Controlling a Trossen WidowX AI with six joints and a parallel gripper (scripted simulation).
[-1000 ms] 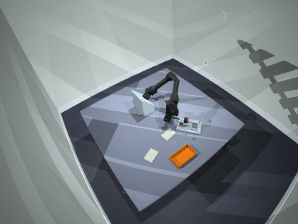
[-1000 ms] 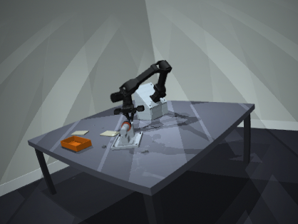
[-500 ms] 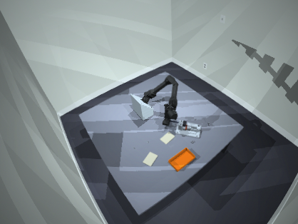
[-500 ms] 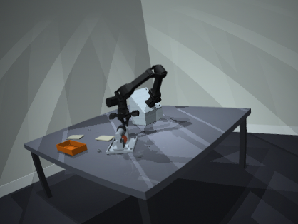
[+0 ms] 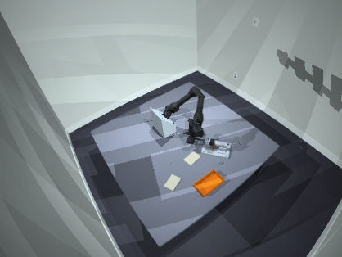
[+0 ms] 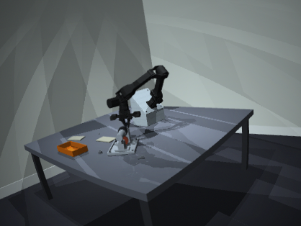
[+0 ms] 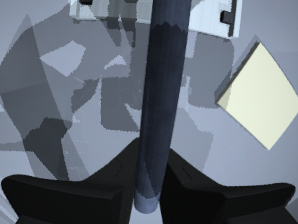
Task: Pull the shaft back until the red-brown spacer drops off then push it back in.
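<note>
My gripper tip is 6 cm short of the blue-grey shaft, 5 cm to the right of it and 3 cm below it. The rest, counted from my gripper tip: red-brown spacer 14 cm ahead, 11 cm to the left, 1 cm below; then orange tray 37 cm ahead, 14 cm to the right, 4 cm below.
</note>
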